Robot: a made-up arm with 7 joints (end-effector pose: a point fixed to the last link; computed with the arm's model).
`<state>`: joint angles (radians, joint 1 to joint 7).
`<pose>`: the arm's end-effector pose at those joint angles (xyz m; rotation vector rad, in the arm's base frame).
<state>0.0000 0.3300 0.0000 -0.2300 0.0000 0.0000 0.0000</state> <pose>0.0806 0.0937 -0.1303 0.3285 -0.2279 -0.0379</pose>
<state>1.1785 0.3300 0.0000 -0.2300 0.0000 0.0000 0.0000</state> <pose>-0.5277 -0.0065 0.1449 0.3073 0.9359 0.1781</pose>
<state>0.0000 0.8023 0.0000 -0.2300 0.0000 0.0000 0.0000</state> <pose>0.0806 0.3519 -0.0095 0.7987 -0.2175 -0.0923</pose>
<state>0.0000 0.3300 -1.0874 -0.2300 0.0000 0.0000 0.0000</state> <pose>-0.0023 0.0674 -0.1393 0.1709 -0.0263 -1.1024</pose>
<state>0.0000 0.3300 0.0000 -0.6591 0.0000 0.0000 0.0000</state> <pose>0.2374 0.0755 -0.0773 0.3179 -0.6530 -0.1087</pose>
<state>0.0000 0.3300 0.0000 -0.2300 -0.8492 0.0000 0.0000</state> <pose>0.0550 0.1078 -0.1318 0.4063 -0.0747 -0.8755</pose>
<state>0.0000 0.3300 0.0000 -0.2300 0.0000 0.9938 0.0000</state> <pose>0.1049 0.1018 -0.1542 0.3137 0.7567 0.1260</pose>
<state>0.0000 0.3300 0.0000 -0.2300 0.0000 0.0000 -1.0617</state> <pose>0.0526 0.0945 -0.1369 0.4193 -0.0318 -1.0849</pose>
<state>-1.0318 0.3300 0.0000 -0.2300 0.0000 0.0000 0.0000</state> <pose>0.5553 -0.0314 0.2134 0.2826 -1.2461 -0.2279</pose>
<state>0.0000 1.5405 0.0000 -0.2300 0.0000 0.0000 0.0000</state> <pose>0.0806 0.5733 0.3702 1.5331 -0.1825 -0.1771</pose>
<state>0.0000 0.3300 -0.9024 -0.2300 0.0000 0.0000 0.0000</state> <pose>0.0132 0.0656 -0.1399 0.2024 -0.0638 -0.9226</pose>
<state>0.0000 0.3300 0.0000 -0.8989 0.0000 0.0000 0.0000</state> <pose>0.3104 0.0565 -0.0218 0.3074 -0.8905 -0.1483</pose>
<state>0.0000 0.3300 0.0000 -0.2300 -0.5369 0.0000 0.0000</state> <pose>0.0630 0.1003 -0.1324 0.3824 -0.1344 -0.5676</pose>
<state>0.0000 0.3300 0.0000 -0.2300 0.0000 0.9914 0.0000</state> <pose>0.1049 0.1018 -0.1541 0.3138 0.7543 0.1256</pose>
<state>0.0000 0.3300 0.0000 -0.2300 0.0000 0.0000 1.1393</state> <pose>0.0928 0.1192 -0.1185 0.1617 -0.3882 1.0855</pose>
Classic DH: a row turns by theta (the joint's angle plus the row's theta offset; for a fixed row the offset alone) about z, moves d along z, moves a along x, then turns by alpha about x. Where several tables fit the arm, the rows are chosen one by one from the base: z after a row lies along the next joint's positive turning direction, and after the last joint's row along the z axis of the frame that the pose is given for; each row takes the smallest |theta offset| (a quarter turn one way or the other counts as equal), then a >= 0, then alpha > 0; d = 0 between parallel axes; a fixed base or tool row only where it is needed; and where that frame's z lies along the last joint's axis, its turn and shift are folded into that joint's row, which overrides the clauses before.
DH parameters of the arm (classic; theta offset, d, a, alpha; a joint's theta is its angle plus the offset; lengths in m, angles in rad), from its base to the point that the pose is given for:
base (fixed): 0 0.4756 -0.0045 -1.2217
joint 1: -1.5708 -0.0296 0.0012 -1.5708
joint 2: 1.2217 0.0207 0.0234 1.5708
joint 3: 1.5708 -0.2162 0.0142 -1.5708
joint 4: 0 -0.0192 -0.0385 1.5708
joint 5: 0 -0.4208 -0.0199 -1.5708
joint 6: 0 -0.0117 0.0033 1.5708
joint 7: -0.9935 0 0.0284 0
tool (fixed): 0.9935 0.0316 0 0

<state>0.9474 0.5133 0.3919 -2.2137 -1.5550 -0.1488 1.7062</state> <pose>0.2011 0.1512 0.2370 0.4932 -1.2418 -0.3649</pose>
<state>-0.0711 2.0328 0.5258 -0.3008 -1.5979 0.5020 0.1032</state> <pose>0.0840 0.5356 0.7334 2.3972 1.0883 -0.2257</pose>
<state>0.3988 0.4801 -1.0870 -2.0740 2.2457 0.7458 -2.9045</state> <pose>0.1041 -0.3053 0.1896 -1.0263 -2.0360 -1.3306</pose>
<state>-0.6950 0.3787 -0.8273 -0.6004 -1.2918 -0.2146 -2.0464</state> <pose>0.4940 -0.0262 0.1011 -0.9908 -0.2609 1.5227</pose>
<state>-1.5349 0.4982 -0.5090 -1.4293 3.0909 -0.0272 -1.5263</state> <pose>0.3039 -0.3121 0.7483 -1.4420 -1.8449 -0.5644</pose>
